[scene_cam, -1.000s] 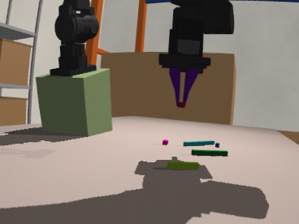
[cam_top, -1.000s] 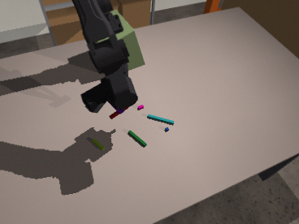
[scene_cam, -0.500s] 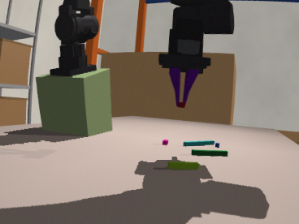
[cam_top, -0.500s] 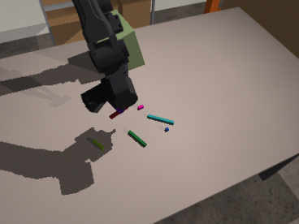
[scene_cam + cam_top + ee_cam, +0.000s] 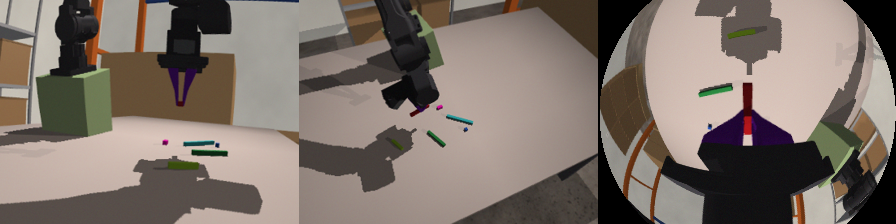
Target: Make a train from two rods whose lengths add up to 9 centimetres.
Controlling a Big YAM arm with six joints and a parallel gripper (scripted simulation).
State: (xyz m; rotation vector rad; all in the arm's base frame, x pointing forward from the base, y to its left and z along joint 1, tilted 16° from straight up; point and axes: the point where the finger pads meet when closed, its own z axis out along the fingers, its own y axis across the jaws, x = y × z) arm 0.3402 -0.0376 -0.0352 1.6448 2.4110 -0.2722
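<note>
My hand is 100 mm above the magenta rod, 80 mm to the right of it and 60 mm past it. Also, from my hand: red rod 10 mm to the right; then lime rod 100 mm to the right, 100 mm below, 50 mm ahead; then green rod 100 mm below, 70 mm ahead, 30 mm to the left.
</note>
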